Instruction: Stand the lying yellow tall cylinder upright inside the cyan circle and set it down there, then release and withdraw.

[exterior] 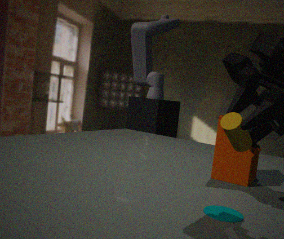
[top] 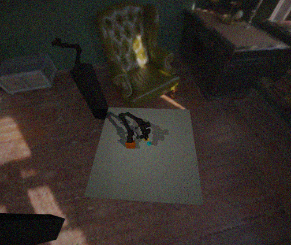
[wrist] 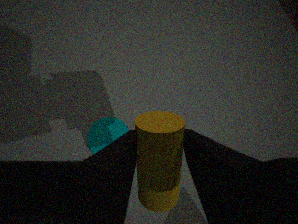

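My gripper tip is now 14 cm above the cyan circle, 2 cm short of it and 1 cm to the right of it. Round my gripper tip: yellow tall cylinder: 2 cm below, 2 cm behind.
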